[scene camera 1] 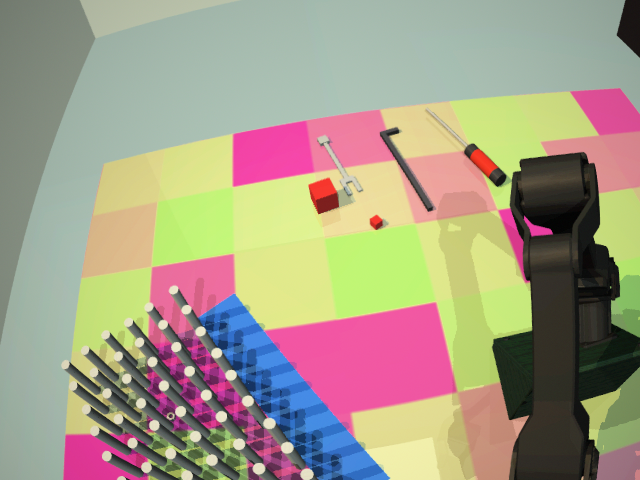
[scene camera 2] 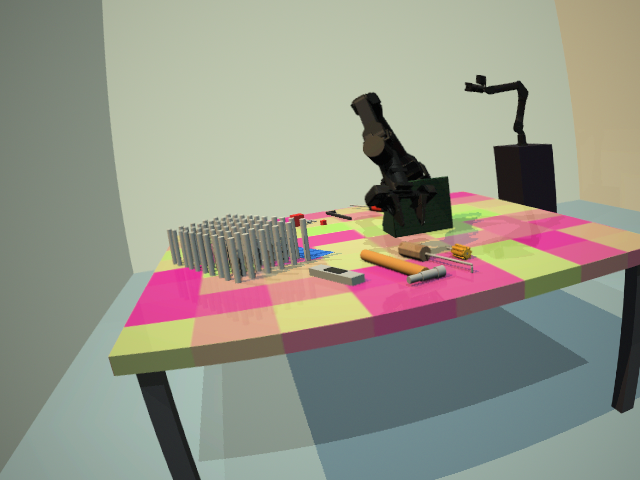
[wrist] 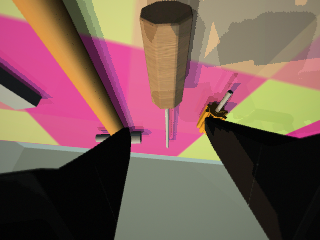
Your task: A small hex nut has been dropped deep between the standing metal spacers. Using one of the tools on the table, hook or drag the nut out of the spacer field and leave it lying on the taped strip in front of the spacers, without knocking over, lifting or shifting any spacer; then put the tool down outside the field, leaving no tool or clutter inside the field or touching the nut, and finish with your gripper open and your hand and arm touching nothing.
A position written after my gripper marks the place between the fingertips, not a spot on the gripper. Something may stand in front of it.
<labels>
my gripper: scene camera 2 413,225; wrist 167,128; not seen in scene camera 1 (out of frame)
</labels>
